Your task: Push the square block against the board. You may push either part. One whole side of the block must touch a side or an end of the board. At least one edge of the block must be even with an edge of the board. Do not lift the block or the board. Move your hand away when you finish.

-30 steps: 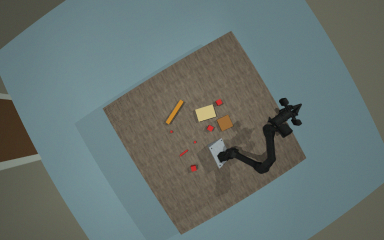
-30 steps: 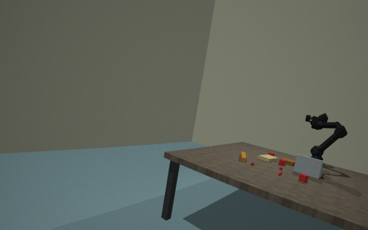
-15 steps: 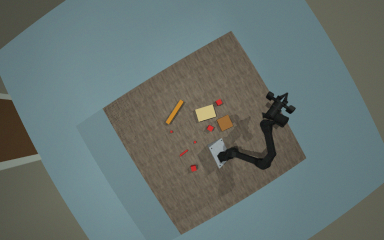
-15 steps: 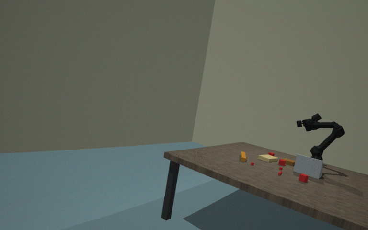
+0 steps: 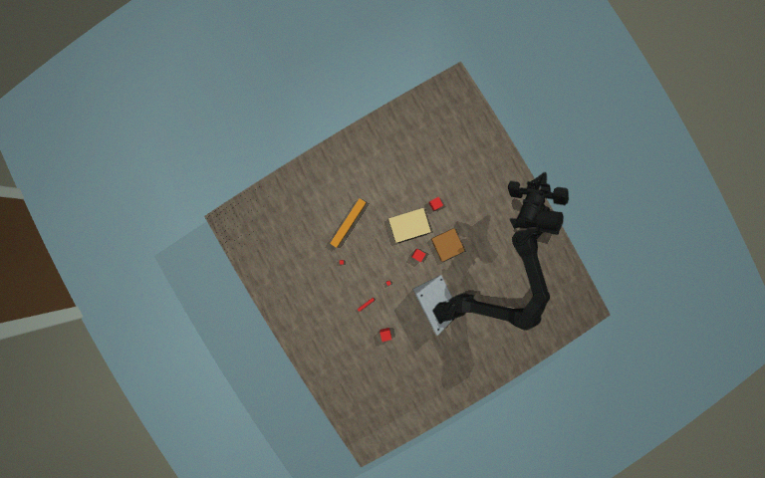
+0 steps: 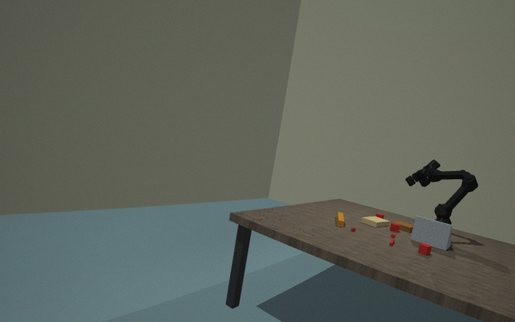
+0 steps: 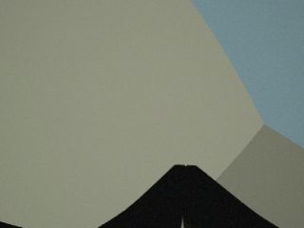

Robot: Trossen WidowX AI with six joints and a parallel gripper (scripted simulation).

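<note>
The brown square block is 360 mm to the left of my gripper tip, 290 mm below it and 80 mm behind it. Round my gripper tip: red stick: 770 mm to the left, 290 mm below, 130 mm behind; board: 460 mm to the left, 290 mm below, 70 mm ahead; long orange bar: 670 mm to the left, 280 mm below, 200 mm ahead.
</note>
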